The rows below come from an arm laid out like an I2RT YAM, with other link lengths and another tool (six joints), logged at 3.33 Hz.
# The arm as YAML. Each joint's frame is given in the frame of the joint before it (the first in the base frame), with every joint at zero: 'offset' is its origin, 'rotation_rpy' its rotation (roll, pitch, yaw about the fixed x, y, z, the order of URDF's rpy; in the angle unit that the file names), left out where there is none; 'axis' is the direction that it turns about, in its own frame. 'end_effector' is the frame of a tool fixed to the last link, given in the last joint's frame.
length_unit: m
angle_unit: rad
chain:
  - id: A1
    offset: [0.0, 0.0, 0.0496]
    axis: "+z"
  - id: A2
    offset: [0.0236, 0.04, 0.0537]
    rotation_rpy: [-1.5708, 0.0, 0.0]
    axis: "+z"
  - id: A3
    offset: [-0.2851, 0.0, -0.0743]
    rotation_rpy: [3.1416, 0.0, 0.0]
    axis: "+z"
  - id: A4
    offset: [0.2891, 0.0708, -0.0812]
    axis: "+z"
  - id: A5
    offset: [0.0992, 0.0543, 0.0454]
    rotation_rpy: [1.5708, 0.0, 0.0]
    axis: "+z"
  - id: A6
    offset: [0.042, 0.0, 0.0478]
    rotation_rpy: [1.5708, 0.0, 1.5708]
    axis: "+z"
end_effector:
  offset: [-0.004, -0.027, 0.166]
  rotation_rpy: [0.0, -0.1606, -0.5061]
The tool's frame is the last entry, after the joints.
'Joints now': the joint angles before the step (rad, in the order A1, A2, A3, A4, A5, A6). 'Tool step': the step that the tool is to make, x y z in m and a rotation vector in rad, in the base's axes. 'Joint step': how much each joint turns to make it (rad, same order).
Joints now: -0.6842 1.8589 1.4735 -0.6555 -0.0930 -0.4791
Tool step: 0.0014 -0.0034 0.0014 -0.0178 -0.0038 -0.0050
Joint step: 0.0017 -0.0012 -0.0041 0.0171 0.0132 -0.0001
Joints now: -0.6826 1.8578 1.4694 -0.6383 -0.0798 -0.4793
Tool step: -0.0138 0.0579 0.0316 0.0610 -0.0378 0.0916
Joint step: 0.0321 -0.1544 -0.0834 -0.0808 -0.0918 -0.0146
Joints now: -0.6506 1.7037 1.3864 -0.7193 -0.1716 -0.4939
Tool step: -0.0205 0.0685 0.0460 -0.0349 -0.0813 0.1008
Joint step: 0.0745 -0.2522 -0.1566 -0.0114 -0.0297 -0.0124
